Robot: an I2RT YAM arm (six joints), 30 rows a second.
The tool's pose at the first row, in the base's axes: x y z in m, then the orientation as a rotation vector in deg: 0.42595, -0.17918, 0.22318, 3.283, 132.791, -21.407
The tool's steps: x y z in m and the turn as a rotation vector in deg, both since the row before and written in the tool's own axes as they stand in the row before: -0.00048, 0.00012, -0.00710, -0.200, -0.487, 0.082; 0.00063, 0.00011, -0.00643, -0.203, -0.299, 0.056; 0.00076, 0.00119, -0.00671, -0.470, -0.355, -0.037; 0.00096, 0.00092, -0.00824, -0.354, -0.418, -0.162; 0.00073, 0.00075, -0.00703, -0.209, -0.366, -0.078; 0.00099, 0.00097, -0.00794, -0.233, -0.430, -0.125; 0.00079, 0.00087, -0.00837, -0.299, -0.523, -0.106; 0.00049, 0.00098, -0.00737, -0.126, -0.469, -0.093; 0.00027, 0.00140, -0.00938, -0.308, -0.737, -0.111; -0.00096, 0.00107, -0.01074, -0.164, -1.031, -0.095; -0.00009, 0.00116, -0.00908, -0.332, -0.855, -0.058; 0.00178, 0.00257, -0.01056, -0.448, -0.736, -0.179; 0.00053, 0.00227, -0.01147, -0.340, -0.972, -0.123; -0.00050, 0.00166, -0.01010, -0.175, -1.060, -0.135
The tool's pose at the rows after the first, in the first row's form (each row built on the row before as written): 0.42136, -0.17701, 0.22817, 3.183, 132.336, -21.109; 0.41642, -0.17515, 0.23189, 3.088, 132.070, -20.831; 0.41133, -0.17221, 0.23542, 2.743, 131.802, -20.290; 0.40493, -0.16919, 0.23984, 2.302, 131.463, -19.944; 0.39948, -0.16669, 0.24366, 2.041, 131.143, -19.725; 0.39320, -0.16379, 0.24779, 1.703, 130.767, -19.500; 0.38668, -0.16090, 0.25233, 1.338, 130.307, -19.185; 0.38105, -0.15818, 0.25638, 1.087, 129.871, -19.063; 0.37409, -0.15456, 0.26171, 0.677, 129.200, -18.729; 0.36678, -0.15087, 0.26880, 0.314, 128.212, -18.531; 0.36005, -0.14762, 0.27408, -0.066, 127.422, -18.137; 0.35106, -0.14294, 0.27838, -0.622, 126.774, -17.690; 0.34200, -0.13831, 0.28416, -1.090, 125.870, -17.317; 0.33446, -0.13452, 0.28997, -1.490, 124.852, -17.126
